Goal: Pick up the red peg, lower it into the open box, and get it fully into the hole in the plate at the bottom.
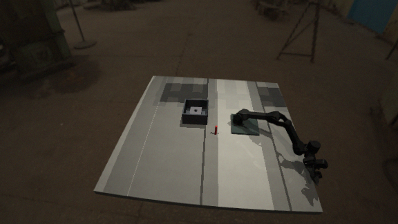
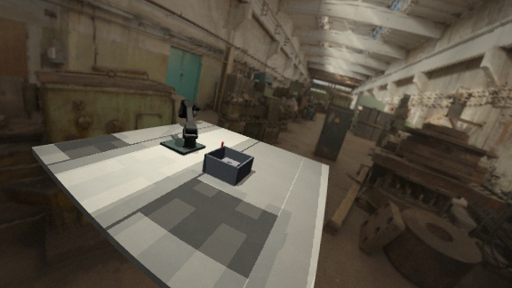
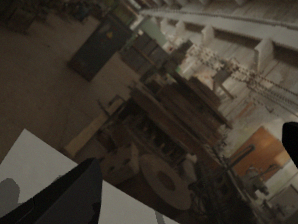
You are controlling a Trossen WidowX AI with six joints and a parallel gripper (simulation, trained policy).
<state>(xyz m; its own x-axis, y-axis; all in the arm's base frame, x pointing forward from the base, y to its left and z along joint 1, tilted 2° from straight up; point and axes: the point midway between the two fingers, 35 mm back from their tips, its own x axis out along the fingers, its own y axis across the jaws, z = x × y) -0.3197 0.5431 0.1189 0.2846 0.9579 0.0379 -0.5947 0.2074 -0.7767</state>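
Right now the red peg is 490 mm ahead of my gripper tip, 480 mm to the right of it and 70 mm below it. The rest, counted from my gripper tip: pale plate 690 mm to the right, 630 mm ahead, 70 mm below; then dark box 690 mm to the right, 630 mm ahead, 90 mm below.
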